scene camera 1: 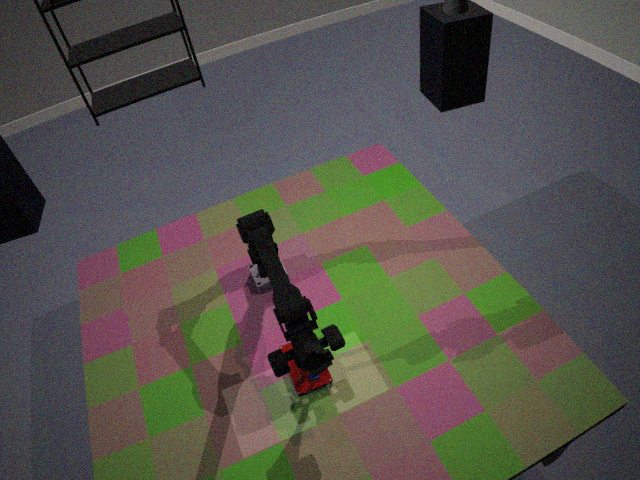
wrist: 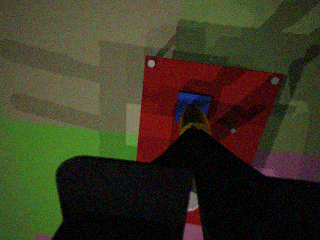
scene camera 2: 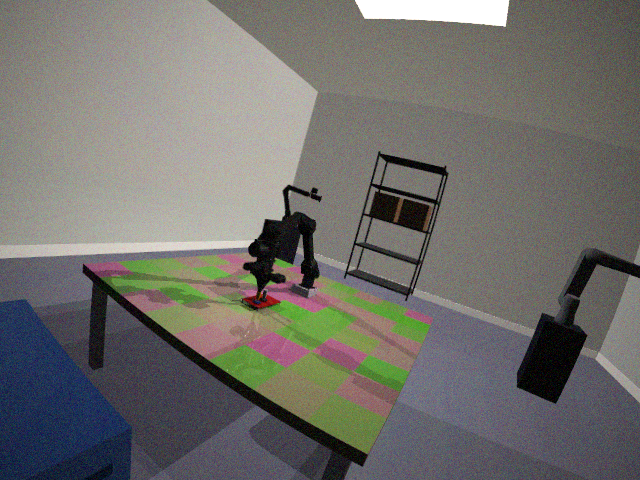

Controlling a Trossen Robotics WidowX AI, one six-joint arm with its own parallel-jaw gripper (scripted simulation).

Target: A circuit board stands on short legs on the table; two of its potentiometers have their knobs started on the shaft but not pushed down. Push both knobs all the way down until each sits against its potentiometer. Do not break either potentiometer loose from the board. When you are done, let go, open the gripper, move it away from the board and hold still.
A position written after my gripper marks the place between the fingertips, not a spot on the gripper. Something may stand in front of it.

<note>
I see my gripper (scene camera 1: 311, 366) and a blue potentiometer (wrist: 185, 99).
My gripper also shows in the wrist view (wrist: 193, 136) and in scene camera 2 (scene camera 2: 259, 291).
</note>
